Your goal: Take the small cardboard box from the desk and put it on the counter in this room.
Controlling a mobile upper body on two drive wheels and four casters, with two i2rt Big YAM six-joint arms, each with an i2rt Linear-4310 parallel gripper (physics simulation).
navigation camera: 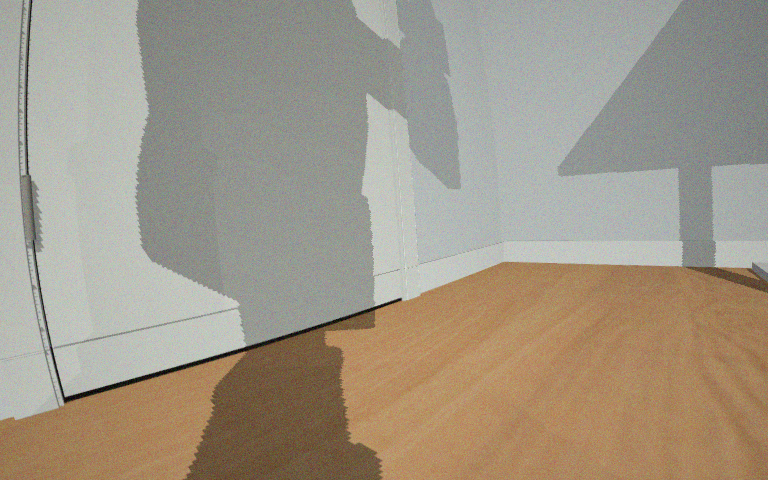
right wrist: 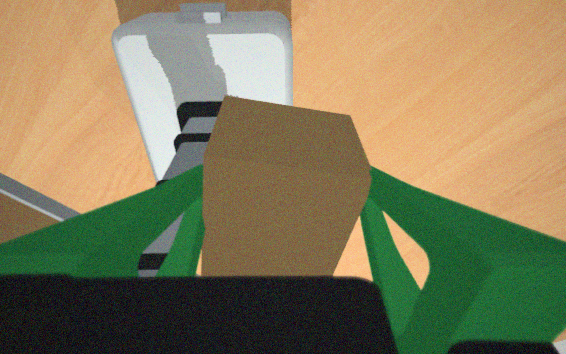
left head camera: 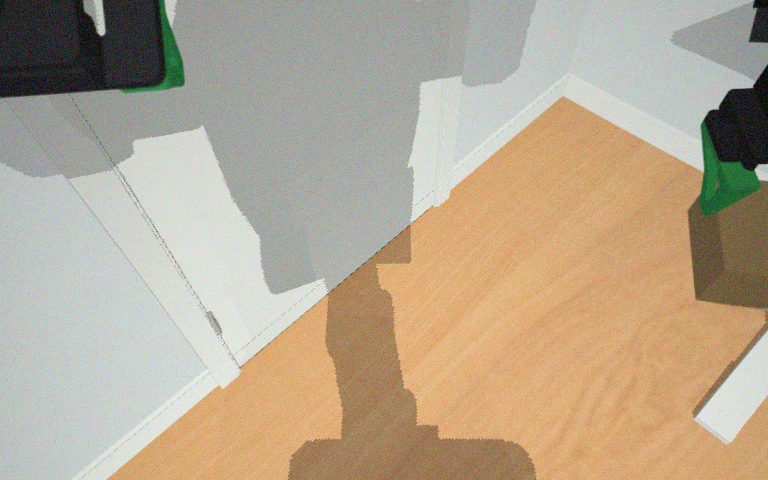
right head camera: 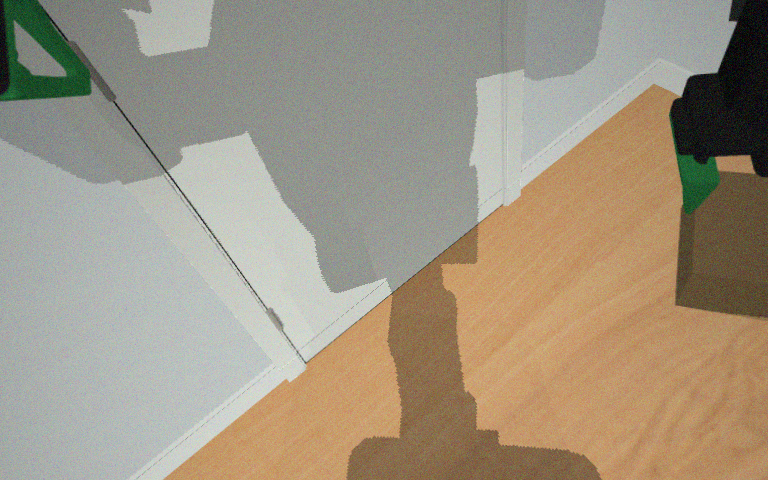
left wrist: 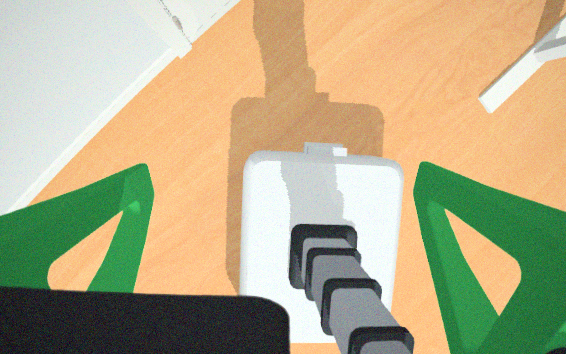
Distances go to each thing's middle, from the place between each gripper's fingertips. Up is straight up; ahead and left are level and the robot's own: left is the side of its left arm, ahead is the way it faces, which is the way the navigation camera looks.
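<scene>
Of the small brown cardboard box point(right head camera: 715, 253) I can say that my left hand is 440 mm to the left of it, 200 mm above it and 20 mm short of it.
The box is 10 mm to the left of my right hand, 10 mm below it and 30 mm behind it. Going by its middle, the small brown cardboard box is nearer to my right hand than to my left hand.
</scene>
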